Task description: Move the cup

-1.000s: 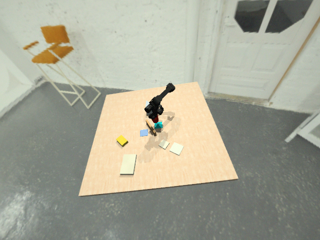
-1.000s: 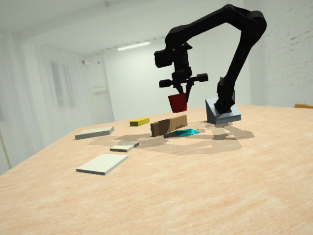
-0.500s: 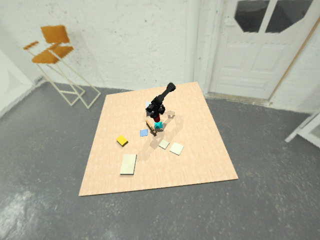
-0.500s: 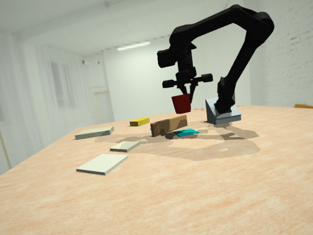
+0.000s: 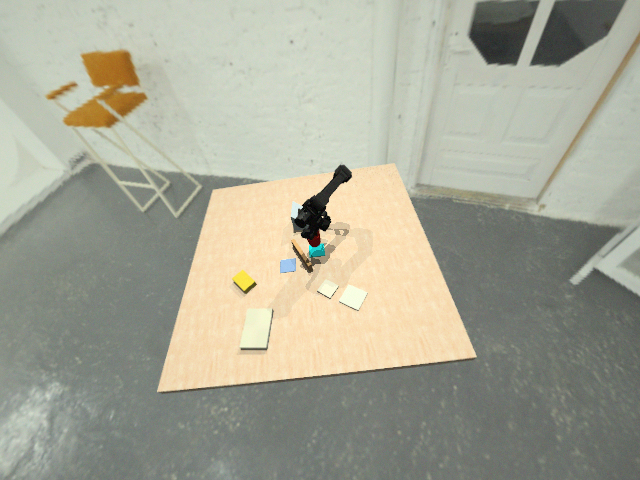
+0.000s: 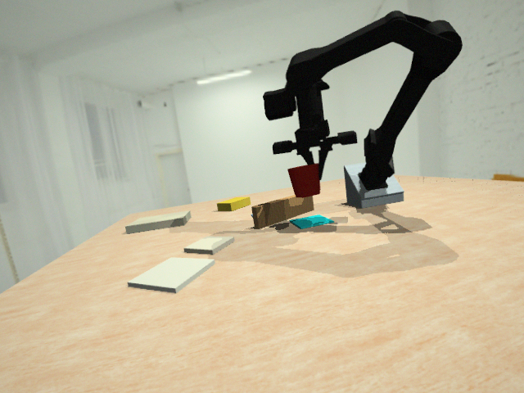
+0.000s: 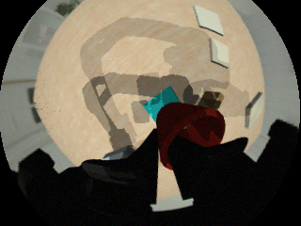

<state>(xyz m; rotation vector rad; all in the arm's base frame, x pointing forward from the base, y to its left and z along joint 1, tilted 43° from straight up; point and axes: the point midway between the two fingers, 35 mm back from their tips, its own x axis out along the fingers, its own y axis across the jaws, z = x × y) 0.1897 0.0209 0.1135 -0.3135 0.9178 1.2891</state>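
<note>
My gripper tip is now 3 cm short of the teal pad, 1 cm to the left of it and 11 cm above it. The rest, counted from my gripper tip: blue pad: 12 cm ahead, 16 cm to the right, 11 cm below; red cup: 3 cm ahead, 2 cm to the right; wooden bar: 7 cm ahead, 9 cm to the right, 8 cm below.
</note>
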